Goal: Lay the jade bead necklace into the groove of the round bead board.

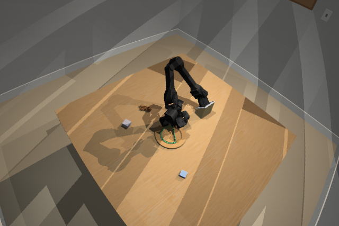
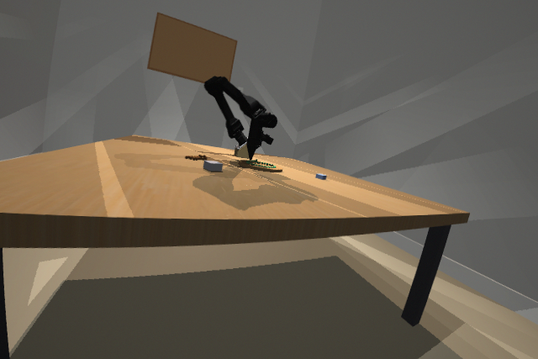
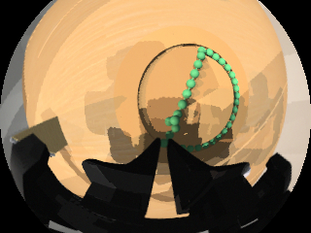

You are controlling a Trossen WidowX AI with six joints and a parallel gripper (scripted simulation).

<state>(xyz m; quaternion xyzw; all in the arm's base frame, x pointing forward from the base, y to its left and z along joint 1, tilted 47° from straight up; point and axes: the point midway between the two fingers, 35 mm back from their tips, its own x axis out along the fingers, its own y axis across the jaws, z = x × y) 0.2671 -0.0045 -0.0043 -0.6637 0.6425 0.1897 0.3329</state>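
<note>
Right now my gripper tip is 50 mm short of the round wooden bead board, 40 mm to the right of it and 10 mm above it. From my gripper tip the other things lie so: blue block (140 mm ahead, 300 mm to the left, 10 mm below); pale grey block (250 mm ahead, 170 mm to the right, 10 mm below).
</note>
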